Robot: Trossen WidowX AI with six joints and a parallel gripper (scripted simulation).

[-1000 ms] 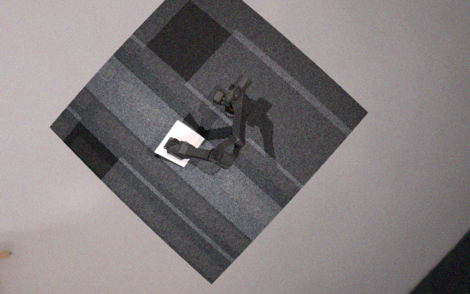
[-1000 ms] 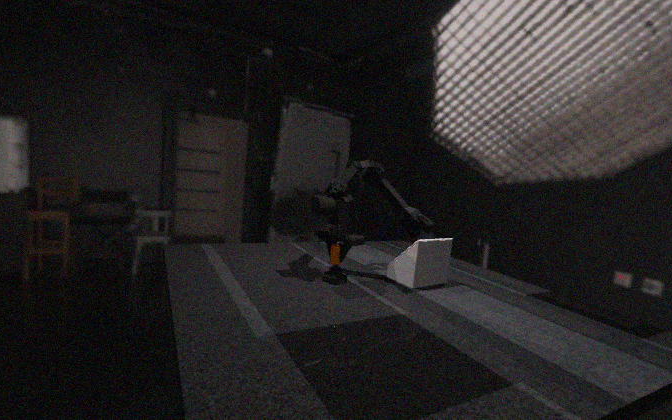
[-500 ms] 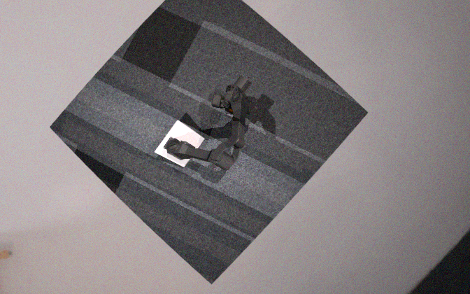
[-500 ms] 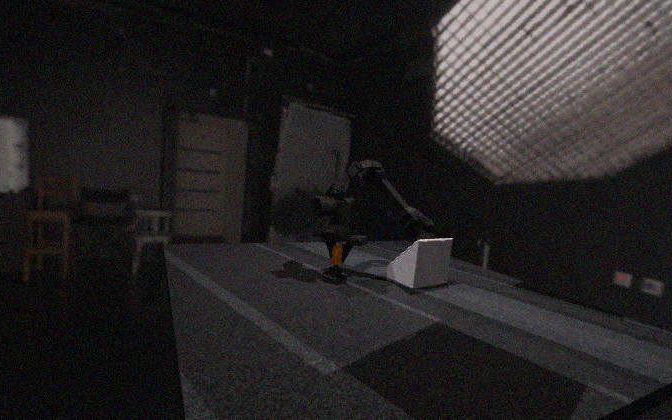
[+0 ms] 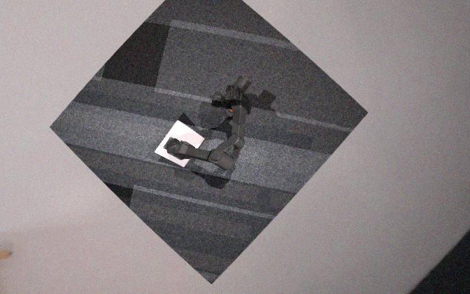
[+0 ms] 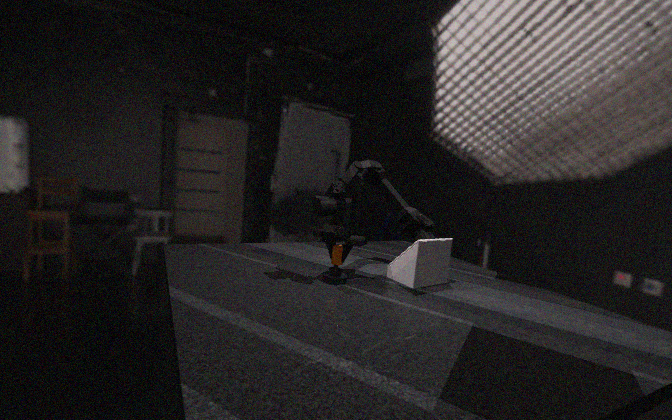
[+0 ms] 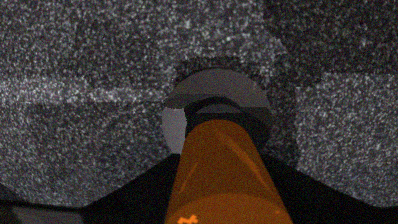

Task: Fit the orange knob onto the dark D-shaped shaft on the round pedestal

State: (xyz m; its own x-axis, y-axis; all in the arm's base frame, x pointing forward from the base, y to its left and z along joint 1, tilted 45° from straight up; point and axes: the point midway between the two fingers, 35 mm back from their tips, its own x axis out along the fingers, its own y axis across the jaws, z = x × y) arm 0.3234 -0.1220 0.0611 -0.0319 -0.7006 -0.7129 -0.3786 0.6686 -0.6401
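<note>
My gripper tip is 20 mm below the orange knob. Also, from my gripper tip: dark pedestal base: 40 mm below.
</note>
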